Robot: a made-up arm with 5 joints. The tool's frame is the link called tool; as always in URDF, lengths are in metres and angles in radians. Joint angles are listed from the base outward. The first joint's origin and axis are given. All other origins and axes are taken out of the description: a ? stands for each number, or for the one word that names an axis. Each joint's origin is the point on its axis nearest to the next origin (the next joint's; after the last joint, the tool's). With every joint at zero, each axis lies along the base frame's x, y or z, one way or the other. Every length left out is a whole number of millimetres.
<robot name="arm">
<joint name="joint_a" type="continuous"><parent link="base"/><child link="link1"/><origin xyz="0.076 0 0.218"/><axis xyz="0 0 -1"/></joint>
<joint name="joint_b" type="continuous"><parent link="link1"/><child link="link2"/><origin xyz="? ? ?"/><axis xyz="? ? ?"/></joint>
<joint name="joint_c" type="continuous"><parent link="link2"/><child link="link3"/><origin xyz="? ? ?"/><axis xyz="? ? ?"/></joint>
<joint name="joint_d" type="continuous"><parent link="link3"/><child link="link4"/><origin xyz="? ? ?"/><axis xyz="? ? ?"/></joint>
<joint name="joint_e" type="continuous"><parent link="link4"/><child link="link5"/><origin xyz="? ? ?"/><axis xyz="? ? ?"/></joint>
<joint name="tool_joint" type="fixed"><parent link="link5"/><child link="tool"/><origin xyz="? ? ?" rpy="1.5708 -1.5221 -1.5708"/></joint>
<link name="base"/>
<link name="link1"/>
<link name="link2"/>
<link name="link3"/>
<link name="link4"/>
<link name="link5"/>
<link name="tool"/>
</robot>
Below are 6 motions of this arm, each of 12 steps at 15 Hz.
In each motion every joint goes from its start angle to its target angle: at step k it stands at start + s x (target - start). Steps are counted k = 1, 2, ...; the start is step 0. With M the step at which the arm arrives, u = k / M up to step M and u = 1 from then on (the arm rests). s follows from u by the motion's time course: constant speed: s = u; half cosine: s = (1 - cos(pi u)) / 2; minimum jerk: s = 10 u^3 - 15 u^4 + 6 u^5.
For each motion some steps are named. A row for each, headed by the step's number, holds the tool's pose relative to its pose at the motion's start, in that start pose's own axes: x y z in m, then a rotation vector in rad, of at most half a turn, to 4 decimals.
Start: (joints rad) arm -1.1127 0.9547 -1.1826 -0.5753 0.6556
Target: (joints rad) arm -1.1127 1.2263 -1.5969 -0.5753 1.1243
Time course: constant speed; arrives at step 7
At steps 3, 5, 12:
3: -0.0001 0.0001 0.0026 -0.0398 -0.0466 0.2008
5: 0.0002 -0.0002 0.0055 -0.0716 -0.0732 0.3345
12: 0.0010 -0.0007 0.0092 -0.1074 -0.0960 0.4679

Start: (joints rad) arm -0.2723 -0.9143 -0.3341 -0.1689 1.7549
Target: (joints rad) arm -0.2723 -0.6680 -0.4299 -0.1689 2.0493
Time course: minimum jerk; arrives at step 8
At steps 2, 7, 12:
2: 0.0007 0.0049 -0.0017 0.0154 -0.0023 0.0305
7: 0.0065 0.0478 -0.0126 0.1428 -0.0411 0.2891
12: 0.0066 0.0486 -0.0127 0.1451 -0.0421 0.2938

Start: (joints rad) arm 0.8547 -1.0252 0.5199 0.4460 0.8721
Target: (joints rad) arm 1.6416 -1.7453 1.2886 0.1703 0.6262
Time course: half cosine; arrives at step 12
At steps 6, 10, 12:
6: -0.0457 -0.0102 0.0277 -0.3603 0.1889 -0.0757
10: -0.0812 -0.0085 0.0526 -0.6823 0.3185 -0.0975
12: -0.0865 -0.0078 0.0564 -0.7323 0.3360 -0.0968

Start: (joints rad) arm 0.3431 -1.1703 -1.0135 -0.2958 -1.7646
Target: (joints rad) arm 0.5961 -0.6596 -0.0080 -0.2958 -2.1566
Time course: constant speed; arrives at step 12
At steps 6, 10, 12:
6: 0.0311 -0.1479 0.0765 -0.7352 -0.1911 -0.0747
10: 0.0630 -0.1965 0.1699 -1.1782 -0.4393 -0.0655
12: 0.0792 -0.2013 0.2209 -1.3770 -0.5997 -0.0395

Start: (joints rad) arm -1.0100 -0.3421 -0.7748 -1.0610 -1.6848
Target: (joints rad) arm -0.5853 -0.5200 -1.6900 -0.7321 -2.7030
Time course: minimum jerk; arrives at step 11
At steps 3, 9, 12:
3: -0.0036 0.0186 -0.0136 0.0884 0.0549 -0.0878
9: -0.0828 0.1453 -0.0331 0.3733 0.7211 -0.6863
12: -0.0889 0.1514 -0.0303 0.3703 0.7686 -0.7187

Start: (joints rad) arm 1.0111 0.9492 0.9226 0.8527 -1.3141
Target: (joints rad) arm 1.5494 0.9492 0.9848 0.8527 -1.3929
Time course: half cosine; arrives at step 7
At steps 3, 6, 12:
3: 0.0032 -0.0038 -0.0007 0.0132 0.1934 -0.1130
6: 0.0058 -0.0094 -0.0025 0.0235 0.4774 -0.2668
12: 0.0059 -0.0099 -0.0026 0.0239 0.5027 -0.2798

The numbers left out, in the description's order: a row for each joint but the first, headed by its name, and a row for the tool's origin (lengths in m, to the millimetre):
joint_b: xyz 0.024 0.009 0, axis 0 1 0
joint_c: xyz 0.026 0 0.105, axis 0 1 0
joint_d: xyz 0.114 0 0.004, axis 0 1 0
joint_e: xyz 0.08 0 0, axis -1 0 0
tool: xyz 0 0 0

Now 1 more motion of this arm.
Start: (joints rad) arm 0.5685 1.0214 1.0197 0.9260 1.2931
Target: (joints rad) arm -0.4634 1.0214 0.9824 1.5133 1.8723
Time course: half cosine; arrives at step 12
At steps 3, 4, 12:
3: -0.0021 0.0059 -0.0006 0.0352 0.1664 0.1048
4: -0.0037 0.0101 -0.0006 0.0679 0.2832 0.1710
12: -0.0106 0.0402 0.0037 0.4648 1.0644 0.4086

